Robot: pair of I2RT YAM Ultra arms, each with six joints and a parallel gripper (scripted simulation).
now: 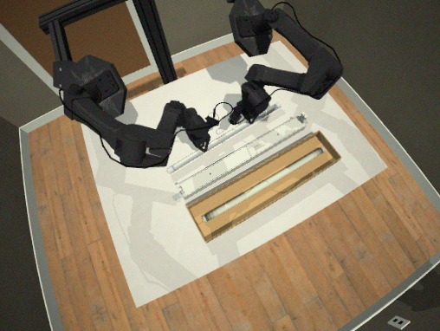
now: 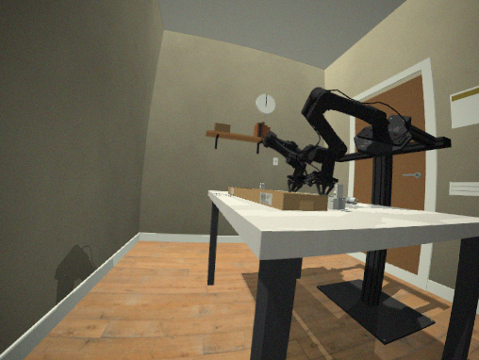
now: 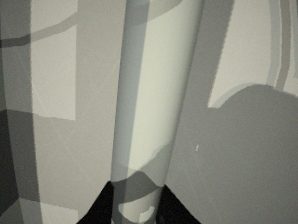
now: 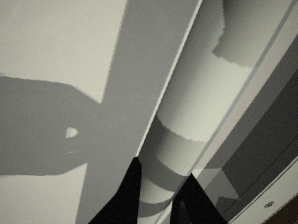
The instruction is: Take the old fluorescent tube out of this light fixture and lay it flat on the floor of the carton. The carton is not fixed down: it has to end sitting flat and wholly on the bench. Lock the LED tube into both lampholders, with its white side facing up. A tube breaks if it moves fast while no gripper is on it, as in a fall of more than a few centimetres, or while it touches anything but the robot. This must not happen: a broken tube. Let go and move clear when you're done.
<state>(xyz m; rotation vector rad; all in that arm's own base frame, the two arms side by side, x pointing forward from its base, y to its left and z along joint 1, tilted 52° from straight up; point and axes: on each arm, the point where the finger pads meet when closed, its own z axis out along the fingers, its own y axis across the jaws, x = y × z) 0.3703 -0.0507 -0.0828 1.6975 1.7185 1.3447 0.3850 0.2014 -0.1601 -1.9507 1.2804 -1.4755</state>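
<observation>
My left gripper is now 120 mm to the left of the LED tube, 10 mm short of it and 10 mm above it. Round my left hand: brown carton: 280 mm ahead, 80 mm to the right, 10 mm below; then old fluorescent tube: 280 mm ahead, 80 mm to the right, 20 mm below.
My right gripper is now 120 mm to the right of the LED tube, 10 mm past it and 10 mm above it. The rest, counted from my right hand: brown carton 260 mm ahead, 160 mm to the left, 10 mm below; old fluorescent tube 250 mm ahead, 160 mm to the left, 20 mm below.
</observation>
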